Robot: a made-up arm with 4 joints. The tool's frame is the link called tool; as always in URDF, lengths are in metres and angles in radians.
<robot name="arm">
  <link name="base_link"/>
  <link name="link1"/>
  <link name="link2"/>
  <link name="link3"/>
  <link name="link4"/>
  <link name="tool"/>
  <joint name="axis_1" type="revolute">
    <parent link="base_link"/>
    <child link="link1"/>
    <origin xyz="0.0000 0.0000 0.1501" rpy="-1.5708 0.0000 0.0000"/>
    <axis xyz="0 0 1"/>
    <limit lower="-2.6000" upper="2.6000"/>
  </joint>
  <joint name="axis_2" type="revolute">
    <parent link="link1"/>
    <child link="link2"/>
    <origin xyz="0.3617 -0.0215 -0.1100" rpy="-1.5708 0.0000 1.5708"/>
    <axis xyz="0 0 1"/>
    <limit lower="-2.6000" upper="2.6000"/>
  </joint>
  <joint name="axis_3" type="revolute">
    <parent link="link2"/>
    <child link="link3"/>
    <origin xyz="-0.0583 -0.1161 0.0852" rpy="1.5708 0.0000 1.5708"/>
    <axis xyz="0 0 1"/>
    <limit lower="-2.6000" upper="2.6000"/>
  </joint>
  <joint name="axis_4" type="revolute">
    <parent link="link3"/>
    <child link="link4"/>
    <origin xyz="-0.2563 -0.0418 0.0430" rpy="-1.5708 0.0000 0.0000"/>
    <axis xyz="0 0 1"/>
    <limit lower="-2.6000" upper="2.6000"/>
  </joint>
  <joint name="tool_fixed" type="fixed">
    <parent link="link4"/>
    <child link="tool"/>
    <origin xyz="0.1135 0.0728 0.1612" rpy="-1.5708 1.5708 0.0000"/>
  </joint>
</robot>
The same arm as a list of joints. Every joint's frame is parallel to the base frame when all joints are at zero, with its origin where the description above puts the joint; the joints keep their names.
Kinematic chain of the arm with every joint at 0, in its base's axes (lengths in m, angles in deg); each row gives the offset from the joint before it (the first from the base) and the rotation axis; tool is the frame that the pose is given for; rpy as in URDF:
axis_1: xyz 0 0 0.1501 axis +y
axis_2: xyz 0.3617 -0.11 0.0215 axis -x
axis_3: xyz -0.0852 0.1161 0.0583 axis -z
axis_4: xyz 0.0418 0.2563 -0.043 axis -x
tool: xyz -0.1612 -0.1135 0.0728 rpy 0 0 0
Joint limits (deg, base to tool): -148.97..148.97 -148.97..148.97 -148.97..148.97 -148.97..148.97

